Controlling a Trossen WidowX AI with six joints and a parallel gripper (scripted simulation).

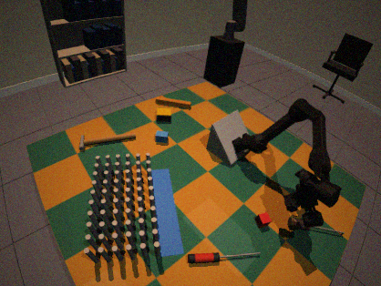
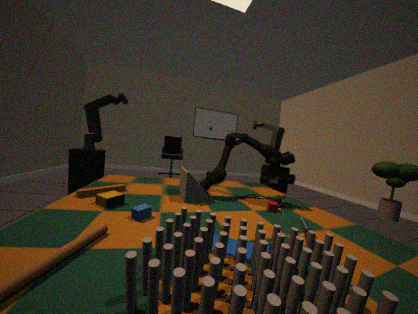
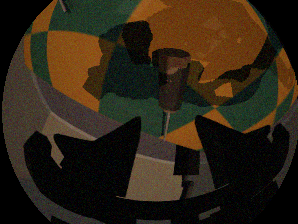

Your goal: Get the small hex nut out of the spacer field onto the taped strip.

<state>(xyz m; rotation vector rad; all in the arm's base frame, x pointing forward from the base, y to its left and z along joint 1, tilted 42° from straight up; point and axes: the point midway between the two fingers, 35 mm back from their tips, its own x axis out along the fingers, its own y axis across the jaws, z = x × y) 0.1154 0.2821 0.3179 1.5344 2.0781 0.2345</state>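
Now: gripper tip 6 cm past the thin hook tool, 8 cm to the right of it and 6 cm above it. Round my gripper tip: blue taped strip (35 cm ahead, 42 cm to the right, 8 cm below); red cube (11 cm ahead, 13 cm to the right, 6 cm below); blue cube (14 cm ahead, 73 cm to the right, 6 cm below).
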